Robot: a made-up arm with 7 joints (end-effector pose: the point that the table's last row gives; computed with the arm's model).
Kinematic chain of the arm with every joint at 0, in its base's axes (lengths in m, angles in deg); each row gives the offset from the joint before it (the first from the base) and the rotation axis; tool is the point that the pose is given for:
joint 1: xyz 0 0 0.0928 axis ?
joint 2: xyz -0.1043 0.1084 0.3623 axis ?
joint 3: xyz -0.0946 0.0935 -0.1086 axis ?
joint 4: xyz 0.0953 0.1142 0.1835 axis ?
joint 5: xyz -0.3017 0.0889 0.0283 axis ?
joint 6: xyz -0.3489 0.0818 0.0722 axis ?
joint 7: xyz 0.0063 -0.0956 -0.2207 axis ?
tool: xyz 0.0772 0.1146 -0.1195
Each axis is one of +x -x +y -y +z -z.
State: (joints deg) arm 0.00 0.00 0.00 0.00 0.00 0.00 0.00
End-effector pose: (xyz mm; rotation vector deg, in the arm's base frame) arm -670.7 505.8 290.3 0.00 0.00 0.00
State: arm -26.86 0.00 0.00 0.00 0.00 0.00 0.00
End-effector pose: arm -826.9 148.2 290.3 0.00 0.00 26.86
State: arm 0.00 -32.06 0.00 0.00 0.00 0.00 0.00
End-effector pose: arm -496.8 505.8 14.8 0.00 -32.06 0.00
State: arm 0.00 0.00 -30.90 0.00 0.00 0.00 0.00
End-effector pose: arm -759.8 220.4 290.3 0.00 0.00 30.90
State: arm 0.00 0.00 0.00 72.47 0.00 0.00 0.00
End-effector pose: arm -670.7 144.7 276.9 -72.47 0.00 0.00
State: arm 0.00 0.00 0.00 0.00 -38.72 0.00 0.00
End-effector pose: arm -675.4 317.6 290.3 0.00 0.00 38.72
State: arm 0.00 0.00 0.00 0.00 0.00 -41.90 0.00
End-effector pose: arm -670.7 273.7 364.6 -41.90 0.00 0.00
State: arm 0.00 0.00 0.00 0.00 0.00 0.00 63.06
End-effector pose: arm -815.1 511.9 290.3 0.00 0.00 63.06
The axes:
joint 1: -z
joint 2: +y
joint 3: -z
joint 4: -x
joint 5: -z
joint 6: +x
joint 7: +z

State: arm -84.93 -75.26 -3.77 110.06 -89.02 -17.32 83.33
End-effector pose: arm -274.1 -627.4 303.5 -142.49 32.94 91.82
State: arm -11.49 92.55 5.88 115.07 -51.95 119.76 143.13
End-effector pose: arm -150.1 519.0 1367.8 118.44 76.70 42.85
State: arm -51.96 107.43 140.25 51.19 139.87 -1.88 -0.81
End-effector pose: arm -281.2 -144.6 622.4 57.62 119.51 27.14
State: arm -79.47 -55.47 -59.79 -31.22 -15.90 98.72 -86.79
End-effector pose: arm -136.5 -797.4 -40.3 -33.80 73.94 79.19
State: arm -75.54 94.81 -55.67 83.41 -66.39 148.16 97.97
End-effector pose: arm 158.4 272.7 1268.2 67.79 161.41 3.67
